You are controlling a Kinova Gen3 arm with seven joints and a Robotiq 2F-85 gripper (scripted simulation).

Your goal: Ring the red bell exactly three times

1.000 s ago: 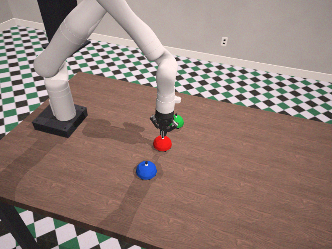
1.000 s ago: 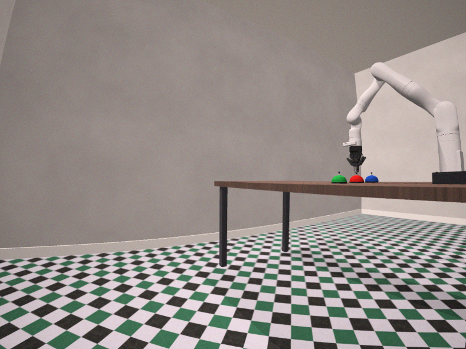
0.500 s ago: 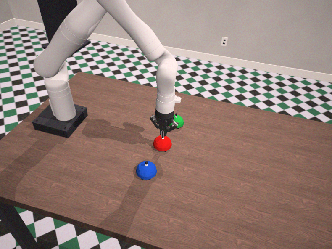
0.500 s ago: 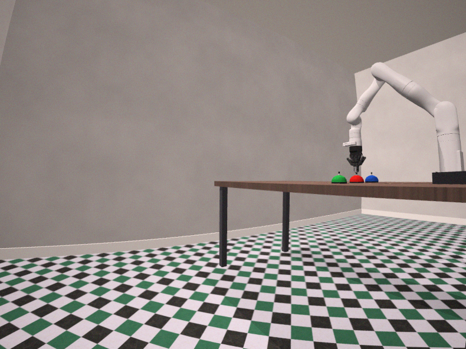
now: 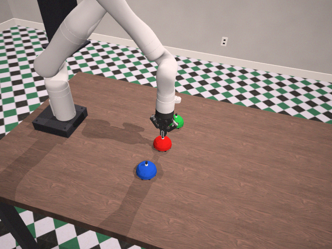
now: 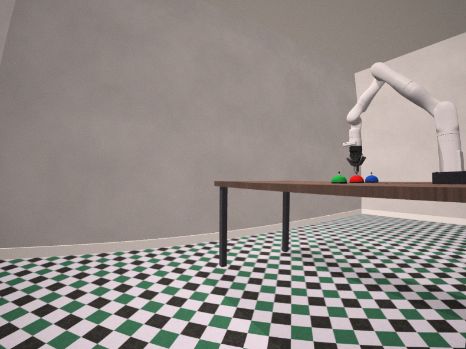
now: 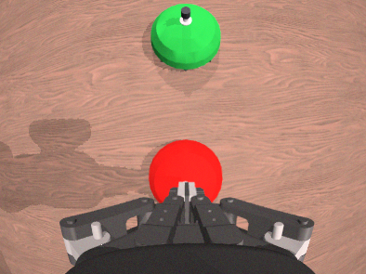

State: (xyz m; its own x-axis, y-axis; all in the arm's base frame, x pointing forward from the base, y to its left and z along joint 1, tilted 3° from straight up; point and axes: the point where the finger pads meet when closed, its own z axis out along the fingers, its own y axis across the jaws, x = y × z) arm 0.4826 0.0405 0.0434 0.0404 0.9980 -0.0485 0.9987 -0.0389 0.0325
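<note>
The red bell lies 40 mm below my hand. From my hand the other things lie so: green bell (160 mm to the left, 40 mm below, 10 mm ahead); blue bell (160 mm to the right, 40 mm below, 10 mm behind).
</note>
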